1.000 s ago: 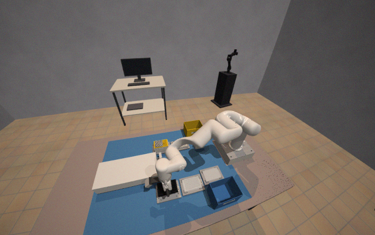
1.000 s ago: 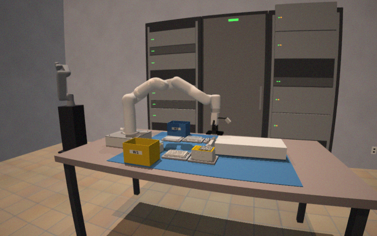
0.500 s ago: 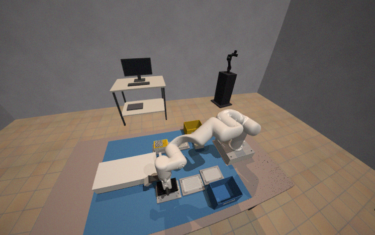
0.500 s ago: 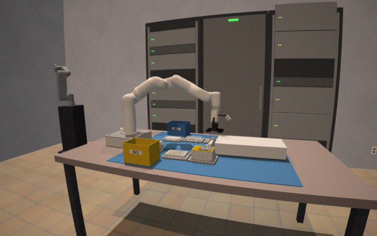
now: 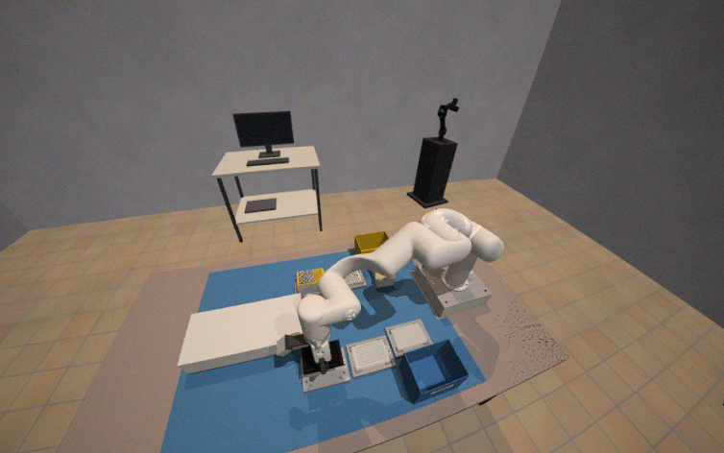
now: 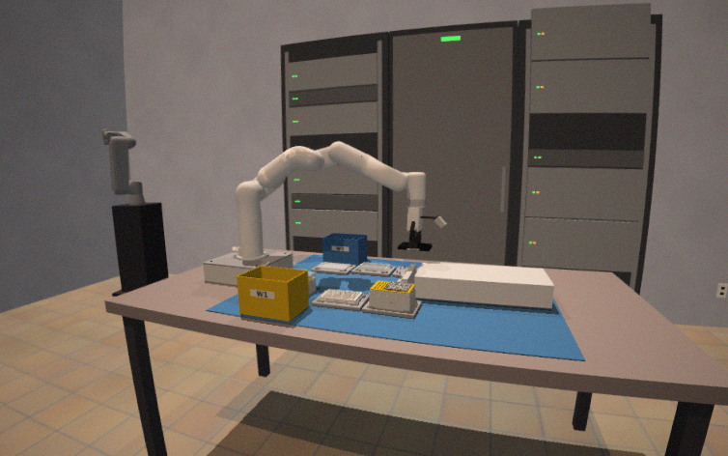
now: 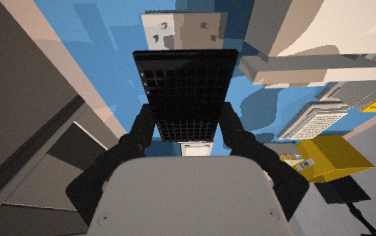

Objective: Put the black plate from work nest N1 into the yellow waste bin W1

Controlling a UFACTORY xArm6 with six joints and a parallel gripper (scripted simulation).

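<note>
Right now the yellow waste bin W1 is 440 mm behind my hand, 440 mm to the right of it and 90 mm below it. From my hand the other things lie so: drawer: 100 mm ahead, 220 mm to the right, 110 mm below; then work nest N1: 130 mm below; then black plate: 10 mm below.
</note>
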